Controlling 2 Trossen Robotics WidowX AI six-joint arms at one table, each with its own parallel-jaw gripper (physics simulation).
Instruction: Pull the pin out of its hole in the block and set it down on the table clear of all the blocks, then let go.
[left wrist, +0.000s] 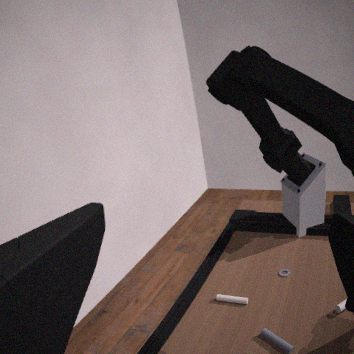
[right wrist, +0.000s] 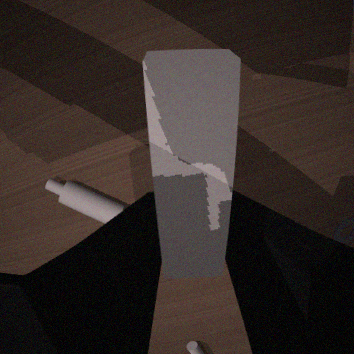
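The pin, a long grey piece with a flat face and clipped corners at one end, lies between the fingers of my right gripper in the right wrist view. That gripper is shut on it. Both ends of the pin show, with no block around them. Wooden table top shows behind it; I cannot tell whether the pin touches the table. The block with the hole cannot be made out in either view. My left gripper is open and empty, with its fingers far apart at the sides of the left wrist view.
White cylinders, a grey cylinder and a small ring lie on the table. A pale grey box stands at the far black frame bar, by the dark other arm.
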